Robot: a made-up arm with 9 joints. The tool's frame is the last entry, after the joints.
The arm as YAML. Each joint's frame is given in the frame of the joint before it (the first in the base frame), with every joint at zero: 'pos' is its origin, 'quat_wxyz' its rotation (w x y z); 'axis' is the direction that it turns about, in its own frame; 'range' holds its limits. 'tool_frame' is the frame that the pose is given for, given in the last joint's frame.
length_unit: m
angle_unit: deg
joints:
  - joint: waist
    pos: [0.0, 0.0, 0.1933]
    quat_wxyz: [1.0, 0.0, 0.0, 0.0]
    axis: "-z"
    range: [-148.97, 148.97]
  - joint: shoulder
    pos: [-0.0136, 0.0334, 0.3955]
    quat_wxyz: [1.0, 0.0, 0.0, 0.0]
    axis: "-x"
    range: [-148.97, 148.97]
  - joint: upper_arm
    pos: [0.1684, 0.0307, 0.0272]
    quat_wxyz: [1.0, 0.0, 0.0, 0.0]
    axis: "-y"
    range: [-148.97, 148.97]
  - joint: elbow
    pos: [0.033, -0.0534, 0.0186]
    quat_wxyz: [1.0, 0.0, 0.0, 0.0]
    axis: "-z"
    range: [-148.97, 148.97]
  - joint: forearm
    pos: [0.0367, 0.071, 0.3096]
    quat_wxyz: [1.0, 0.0, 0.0, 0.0]
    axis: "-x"
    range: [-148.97, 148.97]
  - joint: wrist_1
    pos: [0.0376, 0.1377, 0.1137]
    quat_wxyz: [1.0, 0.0, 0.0, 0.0]
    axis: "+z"
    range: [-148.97, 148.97]
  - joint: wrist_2
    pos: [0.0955, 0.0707, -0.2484]
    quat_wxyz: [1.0, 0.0, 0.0, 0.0]
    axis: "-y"
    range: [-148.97, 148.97]
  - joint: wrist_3
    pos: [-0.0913, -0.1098, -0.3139]
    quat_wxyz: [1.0, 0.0, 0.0, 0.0]
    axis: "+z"
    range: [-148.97, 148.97]
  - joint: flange
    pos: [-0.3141, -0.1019, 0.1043]
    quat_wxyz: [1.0, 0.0, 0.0, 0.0]
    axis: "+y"
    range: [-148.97, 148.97]
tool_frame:
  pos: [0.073, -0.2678, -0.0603]
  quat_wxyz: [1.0, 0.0, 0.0, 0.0]
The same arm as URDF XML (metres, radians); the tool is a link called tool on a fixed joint. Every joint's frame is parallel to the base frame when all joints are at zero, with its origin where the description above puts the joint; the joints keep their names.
<robot name="arm">
<joint name="waist" type="revolute"><parent link="base"/><child link="link1"/><origin xyz="0 0 0.1933"/><axis xyz="0 0 -1"/><limit lower="-2.6" upper="2.6"/></joint>
<joint name="shoulder" type="revolute"><parent link="link1"/><child link="link2"/><origin xyz="-0.0136 0.0334 0.3955"/><axis xyz="-1 0 0"/><limit lower="-2.6" upper="2.6"/></joint>
<joint name="upper_arm" type="revolute"><parent link="link2"/><child link="link3"/><origin xyz="0.1684 0.0307 0.0272"/><axis xyz="0 -1 0"/><limit lower="-2.6" upper="2.6"/></joint>
<joint name="elbow" type="revolute"><parent link="link3"/><child link="link4"/><origin xyz="0.033 -0.0534 0.0186"/><axis xyz="0 0 -1"/><limit lower="-2.6" upper="2.6"/></joint>
<joint name="forearm" type="revolute"><parent link="link4"/><child link="link5"/><origin xyz="0.0367 0.071 0.3096"/><axis xyz="-1 0 0"/><limit lower="-2.6" upper="2.6"/></joint>
<joint name="wrist_1" type="revolute"><parent link="link5"/><child link="link6"/><origin xyz="0.0376 0.1377 0.1137"/><axis xyz="0 0 1"/><limit lower="-2.6" upper="2.6"/></joint>
<joint name="wrist_2" type="revolute"><parent link="link6"/><child link="link7"/><origin xyz="0.0955 0.0707 -0.2484"/><axis xyz="0 -1 0"/><limit lower="-2.6" upper="2.6"/></joint>
<joint name="wrist_3" type="revolute"><parent link="link7"/><child link="link8"/><origin xyz="-0.0913 -0.1098 -0.3139"/><axis xyz="0 0 1"/><limit lower="-2.6" upper="2.6"/></joint>
<joint name="flange" type="revolute"><parent link="link8"/><child link="link9"/><origin xyz="-0.3141 -0.1019 0.1043"/><axis xyz="0 1 0"/><limit lower="-2.6" upper="2.6"/></joint>
<joint name="tool_fixed" type="fixed"><parent link="link9"/><child link="tool"/><origin xyz="0.073 -0.2678 -0.0603"/></joint>
<link name="base"/>
<link name="link1"/>
<link name="link2"/>
<link name="link3"/>
<link name="link4"/>
<link name="link5"/>
<link name="link6"/>
<link name="link7"/>
<link name="link8"/>
<link name="link9"/>
<link name="tool"/>
</robot>

